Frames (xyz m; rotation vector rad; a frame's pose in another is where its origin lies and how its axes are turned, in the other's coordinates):
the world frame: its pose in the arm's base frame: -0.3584 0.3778 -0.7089 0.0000 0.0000 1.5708
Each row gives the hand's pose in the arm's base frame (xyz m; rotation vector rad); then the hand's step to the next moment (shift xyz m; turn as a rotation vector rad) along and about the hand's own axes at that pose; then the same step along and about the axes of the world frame.
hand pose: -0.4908 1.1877 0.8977 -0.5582 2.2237 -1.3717
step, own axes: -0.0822 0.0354 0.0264 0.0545 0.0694 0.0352
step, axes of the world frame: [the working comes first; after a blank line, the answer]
step, axes of the arm's base frame: 0.0784 0.0421 -0.0280 -0.0304 -0.0267 -0.0860

0.0421 -0.0784 -0.0280 -0.0267 0.0304 -0.0860
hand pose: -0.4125 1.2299 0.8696 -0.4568 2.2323 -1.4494
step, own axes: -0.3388 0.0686 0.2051 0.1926 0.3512 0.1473
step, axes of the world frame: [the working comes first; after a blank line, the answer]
step, axes of the arm's base frame: 0.3932 0.0366 -0.0749 -0.0993 -0.0698 -0.4092

0.0366 -0.3932 -0.0749 -0.0698 0.0993 -0.4092
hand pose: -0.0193 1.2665 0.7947 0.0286 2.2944 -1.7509
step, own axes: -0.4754 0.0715 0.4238 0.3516 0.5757 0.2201
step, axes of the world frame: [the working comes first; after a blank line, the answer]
step, axes of the arm's base frame: 0.5520 -0.3180 -0.0698 -0.2014 -0.0990 -0.6731

-0.3180 -0.5520 -0.0698 -0.0990 0.2014 -0.6731
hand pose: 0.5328 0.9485 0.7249 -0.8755 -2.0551 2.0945
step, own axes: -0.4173 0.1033 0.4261 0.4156 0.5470 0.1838
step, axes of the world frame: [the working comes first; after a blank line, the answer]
step, axes of the arm's base frame: 0.1928 -0.5735 0.0170 -0.2481 -0.0358 -0.6655

-0.5735 -0.1928 0.0170 -0.0358 0.2481 -0.6655
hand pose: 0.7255 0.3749 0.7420 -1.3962 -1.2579 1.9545
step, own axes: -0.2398 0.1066 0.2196 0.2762 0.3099 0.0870
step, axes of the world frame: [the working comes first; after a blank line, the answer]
step, axes of the arm's base frame: -0.0849 -0.3276 0.0508 -0.1416 0.0178 -0.3994

-0.3276 0.0849 0.0508 0.0178 0.1416 -0.3994
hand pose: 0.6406 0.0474 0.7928 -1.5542 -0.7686 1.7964
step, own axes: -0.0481 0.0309 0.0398 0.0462 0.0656 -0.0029
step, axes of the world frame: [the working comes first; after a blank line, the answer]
step, axes of the arm's base frame: -0.0372 -0.0578 0.0112 -0.0076 -0.0053 -0.0798

-0.0578 0.0372 0.0112 -0.0053 0.0076 -0.0798
